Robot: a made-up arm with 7 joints.
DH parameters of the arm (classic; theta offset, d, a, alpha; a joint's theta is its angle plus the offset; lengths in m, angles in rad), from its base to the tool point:
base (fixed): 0 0 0 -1.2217
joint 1: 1.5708 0 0 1.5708
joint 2: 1.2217 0 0 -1.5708
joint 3: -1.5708 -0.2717 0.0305 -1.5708
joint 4: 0 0 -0.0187 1.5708
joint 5: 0 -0.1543 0 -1.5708
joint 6: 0 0 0 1.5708
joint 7: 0 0 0 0
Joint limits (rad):
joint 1: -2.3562..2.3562
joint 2: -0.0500..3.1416
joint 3: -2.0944..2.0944
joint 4: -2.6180..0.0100
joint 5: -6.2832..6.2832
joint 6: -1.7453..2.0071
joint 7: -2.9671..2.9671
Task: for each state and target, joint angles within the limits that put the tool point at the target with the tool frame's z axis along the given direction. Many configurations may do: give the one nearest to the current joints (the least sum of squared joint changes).
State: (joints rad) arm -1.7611 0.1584 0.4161 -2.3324 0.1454 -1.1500 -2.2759
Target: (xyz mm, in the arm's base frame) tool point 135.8 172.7 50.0 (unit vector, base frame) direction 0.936 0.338 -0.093
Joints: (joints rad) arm -1.1392 0.6071 1.2559 -2.4054 0.2485 -0.8538 -2.2759
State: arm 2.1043 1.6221 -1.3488 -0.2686 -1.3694 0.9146 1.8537
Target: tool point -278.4 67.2 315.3 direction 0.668 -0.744 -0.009
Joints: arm 2.3557 0.7853 -1.2367 0.0090 -1.2423 0.9645 1.8537
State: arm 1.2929 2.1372 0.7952 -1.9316 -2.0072 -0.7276 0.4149
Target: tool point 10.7 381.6 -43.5 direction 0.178 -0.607 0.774
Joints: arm 1.1244 1.5902 0.3065 -1.1928 -1.8953 -0.7500 0.4149
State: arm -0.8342 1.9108 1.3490 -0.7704 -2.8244 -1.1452 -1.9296
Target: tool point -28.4 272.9 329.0 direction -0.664 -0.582 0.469
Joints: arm -0.1722 2.3080 1.4261 -0.3267 -2.4088 -1.7395 -1.9296
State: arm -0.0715 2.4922 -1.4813 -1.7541 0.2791 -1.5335 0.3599
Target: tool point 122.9 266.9 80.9 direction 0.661 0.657 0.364
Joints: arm 0.5029 2.6134 -0.8925 -1.8741 -0.3229 -1.7453 0.3599
